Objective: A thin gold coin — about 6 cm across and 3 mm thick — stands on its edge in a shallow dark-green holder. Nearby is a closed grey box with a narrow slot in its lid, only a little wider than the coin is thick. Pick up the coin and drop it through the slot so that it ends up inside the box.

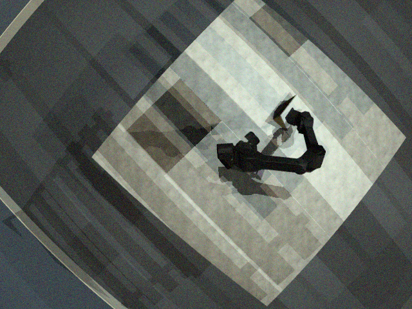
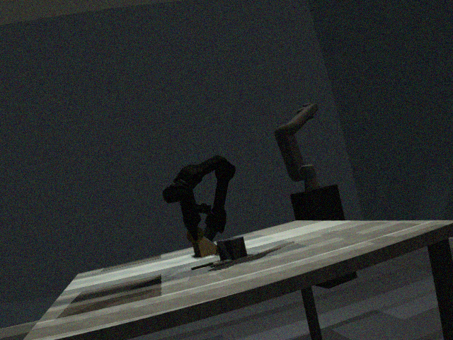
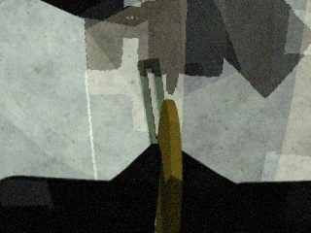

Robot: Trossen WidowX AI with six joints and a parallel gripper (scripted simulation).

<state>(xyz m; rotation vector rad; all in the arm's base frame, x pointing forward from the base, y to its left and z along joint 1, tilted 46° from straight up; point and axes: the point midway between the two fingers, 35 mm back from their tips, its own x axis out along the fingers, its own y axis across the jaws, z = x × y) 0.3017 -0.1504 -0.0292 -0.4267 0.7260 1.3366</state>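
My gripper tip is now 2 cm below the gold coin.
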